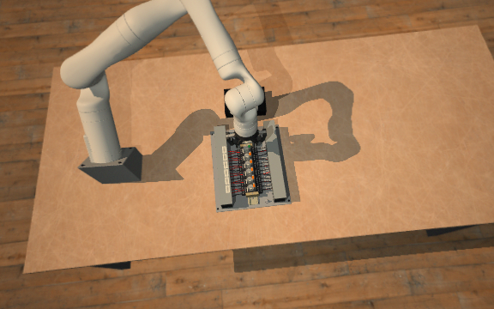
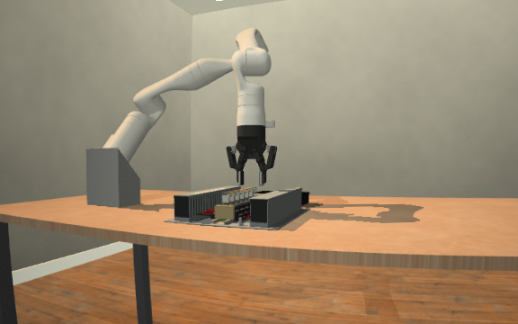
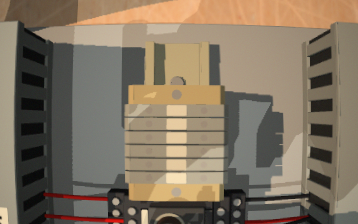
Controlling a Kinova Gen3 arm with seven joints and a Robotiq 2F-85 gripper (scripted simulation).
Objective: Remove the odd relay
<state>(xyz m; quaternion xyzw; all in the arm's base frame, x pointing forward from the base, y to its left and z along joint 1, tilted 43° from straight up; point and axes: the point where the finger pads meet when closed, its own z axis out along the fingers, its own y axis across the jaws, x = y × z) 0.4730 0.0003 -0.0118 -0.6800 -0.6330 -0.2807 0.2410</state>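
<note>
Now: hand 50 mm to the left of the relay panel and 60 mm above it. Round my hand: black parts tray 20 mm ahead, 210 mm to the left, 70 mm below.
</note>
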